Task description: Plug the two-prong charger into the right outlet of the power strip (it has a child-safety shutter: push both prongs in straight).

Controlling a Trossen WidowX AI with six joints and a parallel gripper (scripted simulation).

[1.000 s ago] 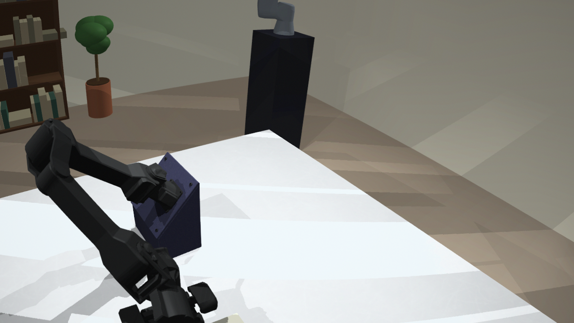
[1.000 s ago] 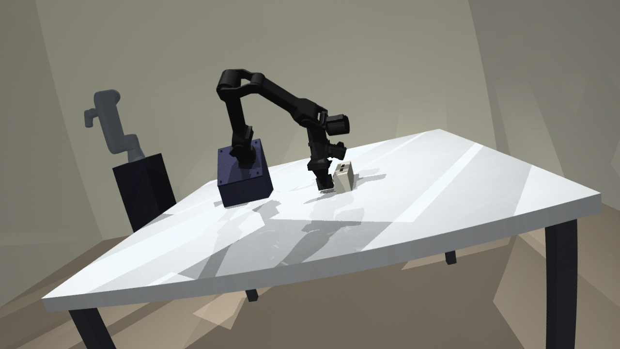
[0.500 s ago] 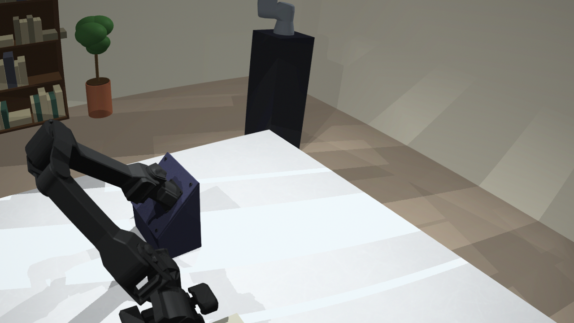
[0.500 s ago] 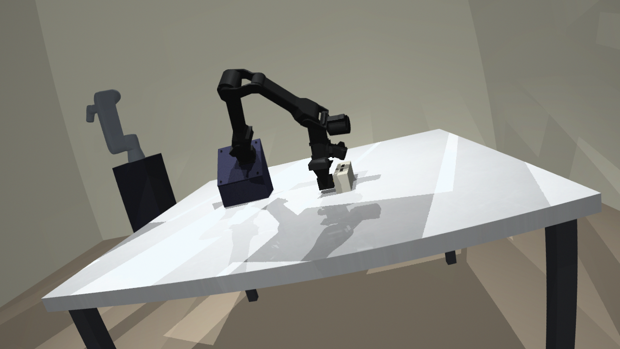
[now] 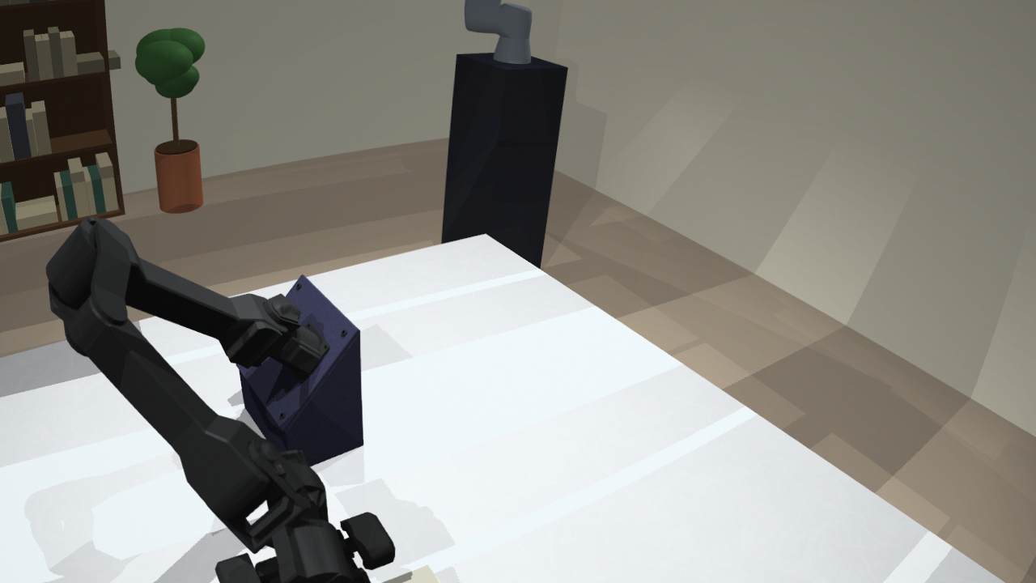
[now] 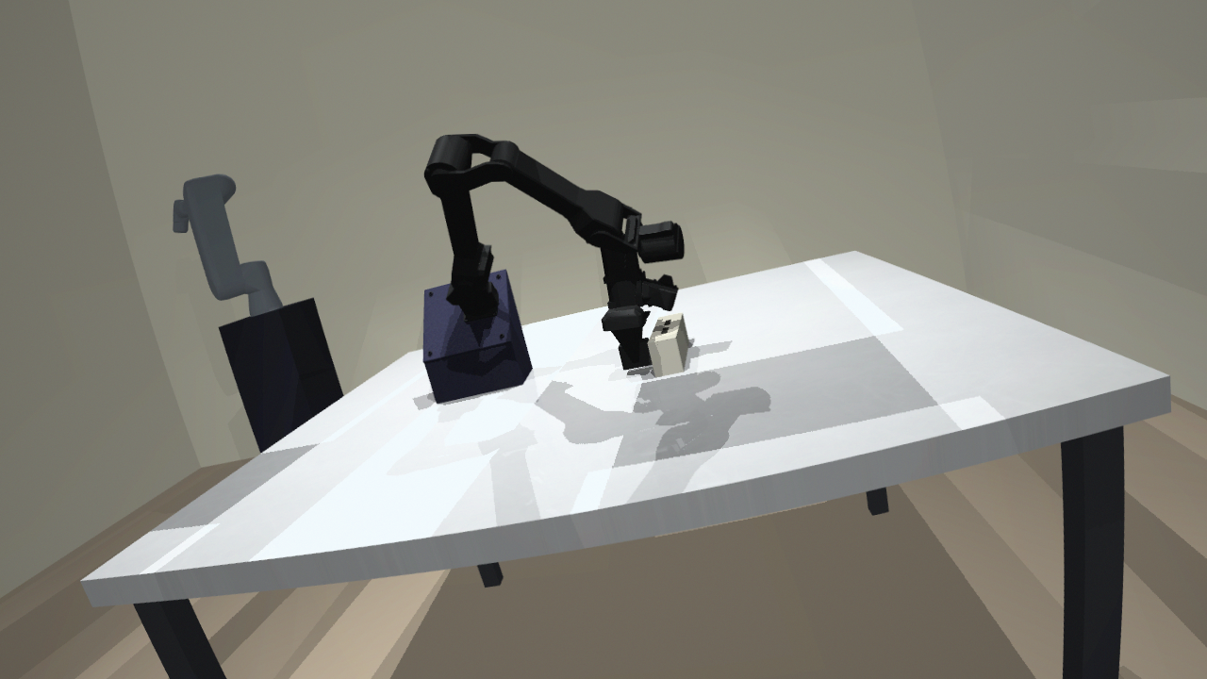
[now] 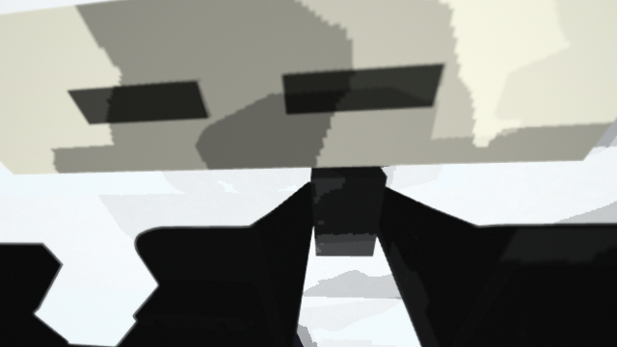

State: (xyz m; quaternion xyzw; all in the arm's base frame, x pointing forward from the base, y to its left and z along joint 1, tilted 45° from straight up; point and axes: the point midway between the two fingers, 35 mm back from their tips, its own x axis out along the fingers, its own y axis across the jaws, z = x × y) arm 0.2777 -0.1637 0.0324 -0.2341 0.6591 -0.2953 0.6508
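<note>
The black two-prong charger is 2 cm ahead of my gripper tip and 1 cm above it.
</note>
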